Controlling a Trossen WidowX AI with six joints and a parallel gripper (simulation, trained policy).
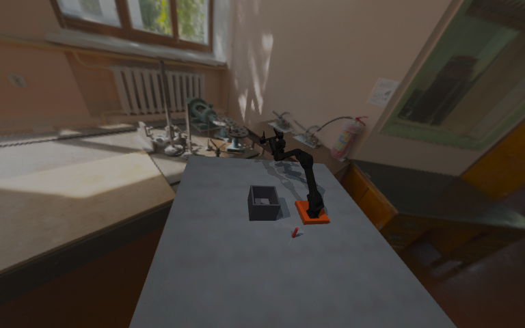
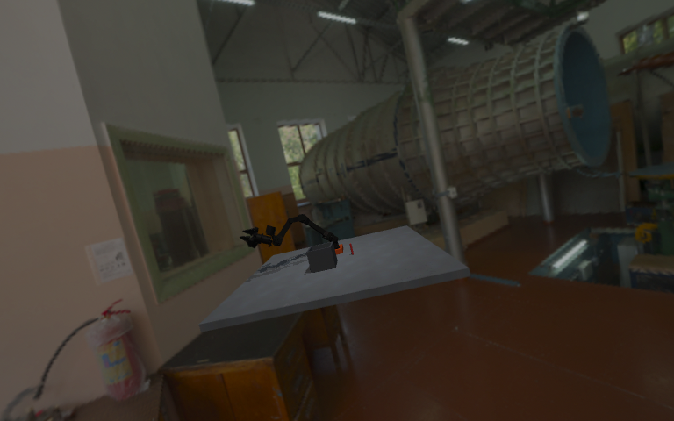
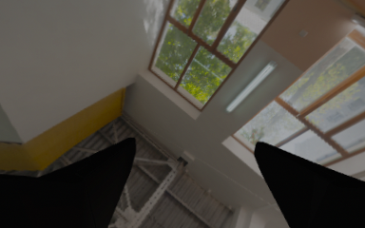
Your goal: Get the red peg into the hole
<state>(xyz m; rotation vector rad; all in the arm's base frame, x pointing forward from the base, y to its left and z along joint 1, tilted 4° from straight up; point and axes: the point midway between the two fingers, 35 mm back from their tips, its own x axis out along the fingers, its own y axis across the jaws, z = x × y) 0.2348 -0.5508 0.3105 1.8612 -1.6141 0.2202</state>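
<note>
My gripper tip is 7 cm past the red peg, 72 cm to the right of it and 29 cm above it. Also, from my gripper tip: grey plate (9 cm ahead, 53 cm to the left, 28 cm below).
</note>
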